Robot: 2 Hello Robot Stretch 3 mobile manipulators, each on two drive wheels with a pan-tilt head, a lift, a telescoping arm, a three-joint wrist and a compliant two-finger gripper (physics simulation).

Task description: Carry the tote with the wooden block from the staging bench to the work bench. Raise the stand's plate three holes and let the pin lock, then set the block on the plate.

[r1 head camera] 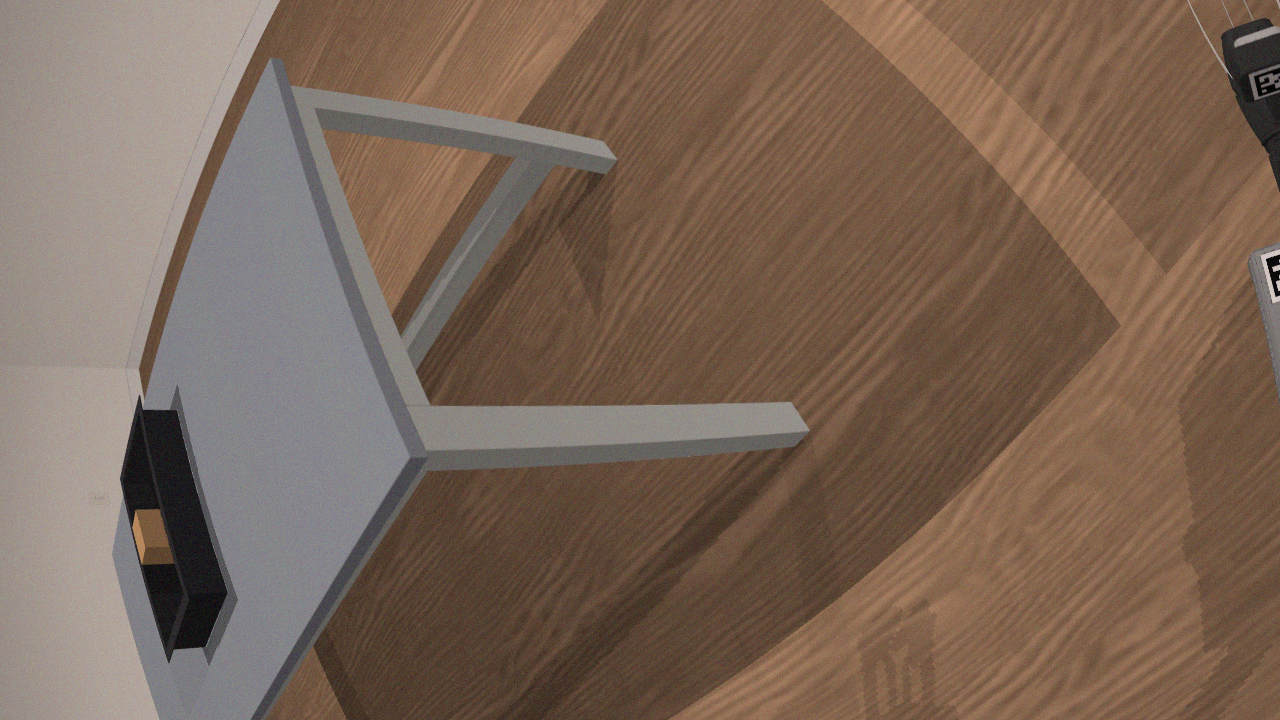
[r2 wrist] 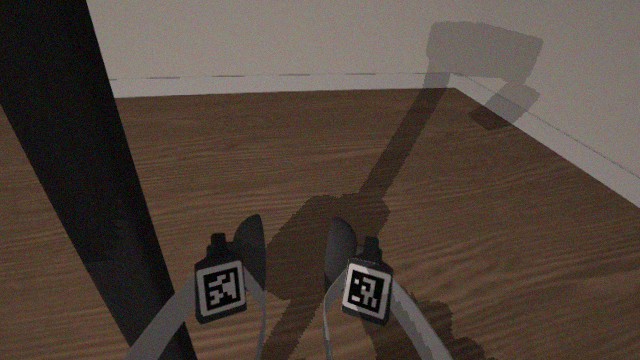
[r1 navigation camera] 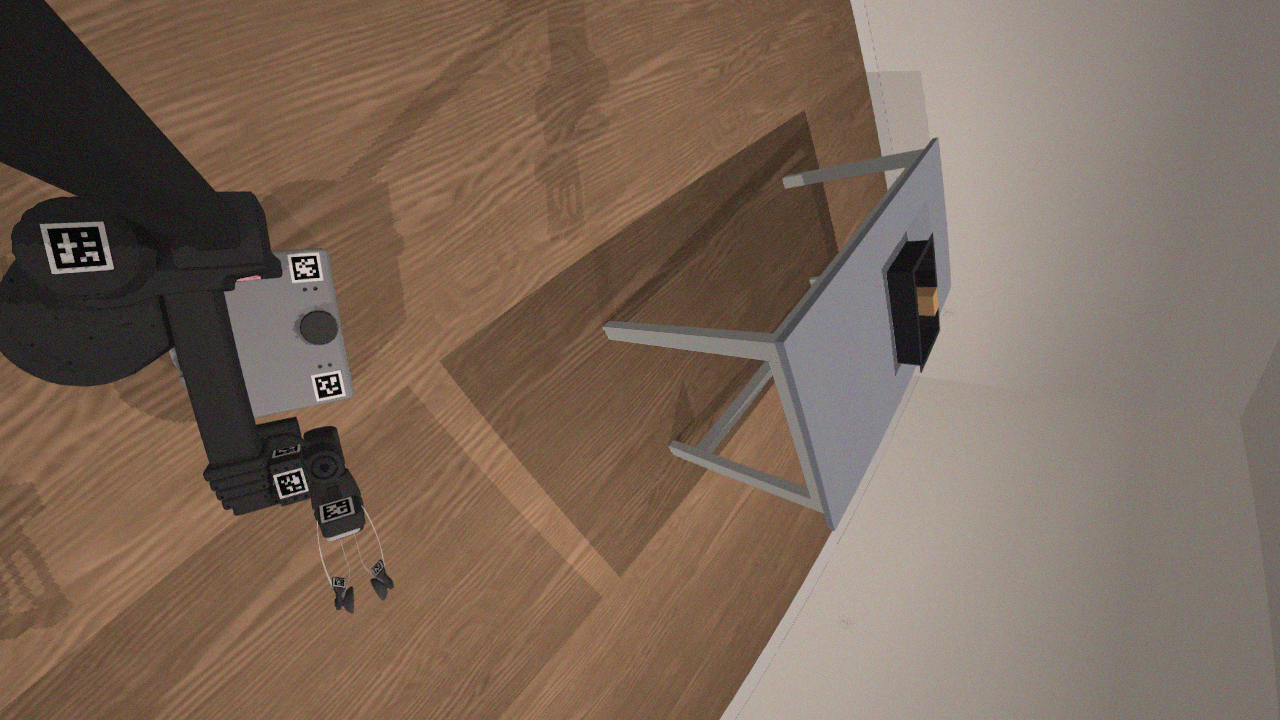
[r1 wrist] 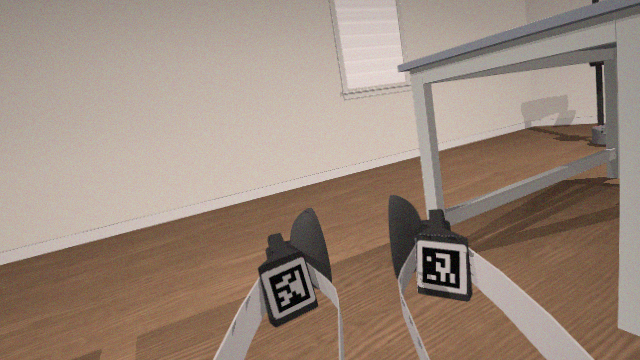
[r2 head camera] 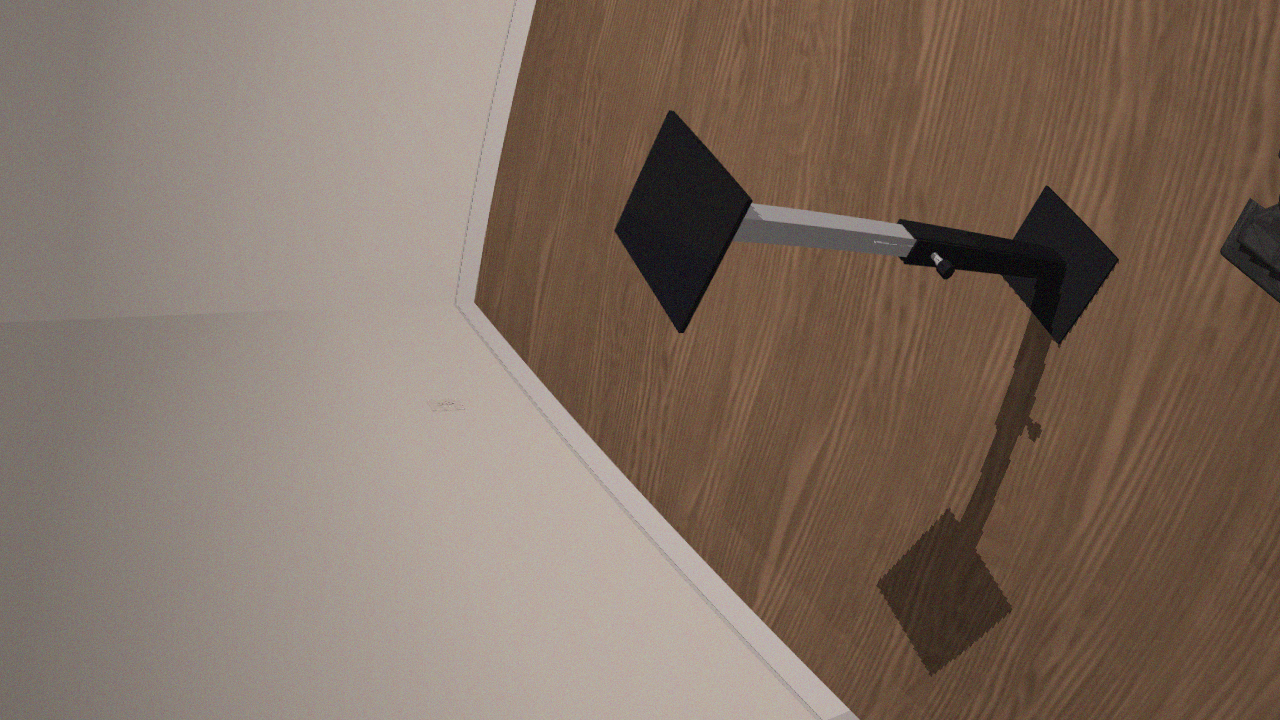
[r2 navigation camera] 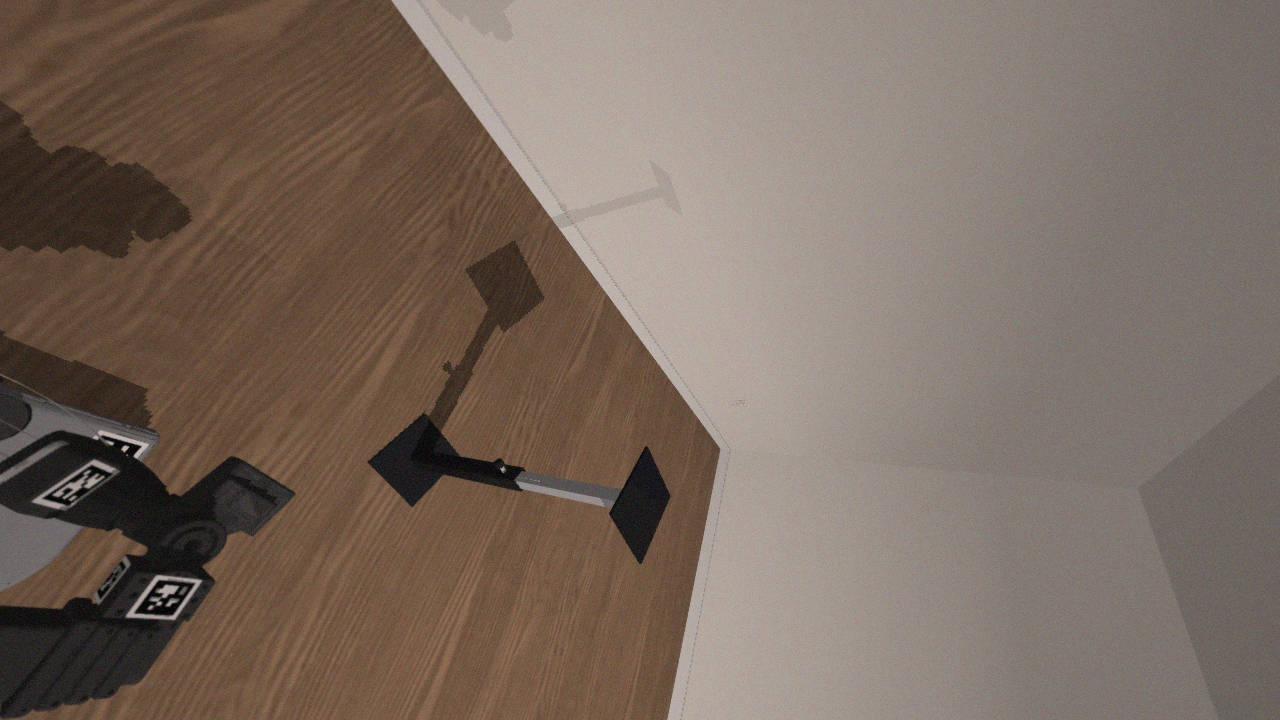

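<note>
The black tote stands on the staging bench, with the wooden block inside. r1's gripper is open and empty, beside r1's base and apart from the bench. The stand is upright on the floor: a bare black plate on a silver post, a black sleeve with a pin knob, and a square base. r2's gripper is open and empty; the stand does not show in its wrist view.
Walls meet in a corner behind the stand. r1's grey base is in front of the bench's legs. Beyond the bench, part of another robot's mast shows. A wide black post crosses the left of the r2 wrist view.
</note>
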